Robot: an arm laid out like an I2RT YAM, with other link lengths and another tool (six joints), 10 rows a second.
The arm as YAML. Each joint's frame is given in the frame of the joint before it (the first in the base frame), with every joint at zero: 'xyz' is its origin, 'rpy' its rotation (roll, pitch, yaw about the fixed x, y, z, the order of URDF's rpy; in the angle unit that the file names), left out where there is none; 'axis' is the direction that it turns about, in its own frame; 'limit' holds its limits. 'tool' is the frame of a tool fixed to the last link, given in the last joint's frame.
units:
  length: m
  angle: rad
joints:
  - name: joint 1
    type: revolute
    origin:
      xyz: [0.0, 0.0, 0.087]
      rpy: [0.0, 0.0, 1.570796]
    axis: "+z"
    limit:
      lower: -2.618
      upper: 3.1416
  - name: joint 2
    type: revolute
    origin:
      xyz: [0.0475, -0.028, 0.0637]
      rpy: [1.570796, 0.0, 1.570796]
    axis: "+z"
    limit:
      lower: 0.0
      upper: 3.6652
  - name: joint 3
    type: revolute
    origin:
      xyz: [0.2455, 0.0, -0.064]
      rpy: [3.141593, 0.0, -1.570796]
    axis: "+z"
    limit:
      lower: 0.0
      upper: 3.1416
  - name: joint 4
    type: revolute
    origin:
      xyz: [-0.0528, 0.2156, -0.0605]
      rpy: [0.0, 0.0, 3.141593]
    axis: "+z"
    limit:
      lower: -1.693
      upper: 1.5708
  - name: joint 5
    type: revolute
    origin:
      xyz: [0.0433, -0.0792, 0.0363]
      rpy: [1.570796, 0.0, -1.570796]
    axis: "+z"
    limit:
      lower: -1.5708
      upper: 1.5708
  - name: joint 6
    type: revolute
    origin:
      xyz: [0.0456, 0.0, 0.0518]
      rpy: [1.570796, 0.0, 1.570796]
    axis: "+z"
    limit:
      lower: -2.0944
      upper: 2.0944
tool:
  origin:
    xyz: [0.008, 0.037, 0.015]
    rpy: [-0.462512, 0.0, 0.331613]
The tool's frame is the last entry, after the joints.
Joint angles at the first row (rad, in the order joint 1, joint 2, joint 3, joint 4, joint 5, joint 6):
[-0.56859, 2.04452, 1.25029, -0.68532, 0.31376, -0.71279]
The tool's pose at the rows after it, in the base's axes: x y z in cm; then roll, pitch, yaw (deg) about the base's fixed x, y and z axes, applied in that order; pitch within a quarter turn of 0, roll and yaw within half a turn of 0:
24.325 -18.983 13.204 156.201 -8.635 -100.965
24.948 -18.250 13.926 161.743 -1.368 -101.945
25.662 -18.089 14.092 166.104 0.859 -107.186
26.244 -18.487 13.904 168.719 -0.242 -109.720
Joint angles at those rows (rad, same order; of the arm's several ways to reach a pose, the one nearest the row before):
[-0.56593, 1.99380, 1.26366, -0.74102, 0.12264, -0.71585]
[-0.56591, 1.95335, 1.26862, -0.74294, -0.02803, -0.68875]
[-0.56592, 1.94075, 1.26858, -0.68989, -0.07153, -0.58843]
[-0.56668, 1.94686, 1.26746, -0.63115, -0.05398, -0.54761]

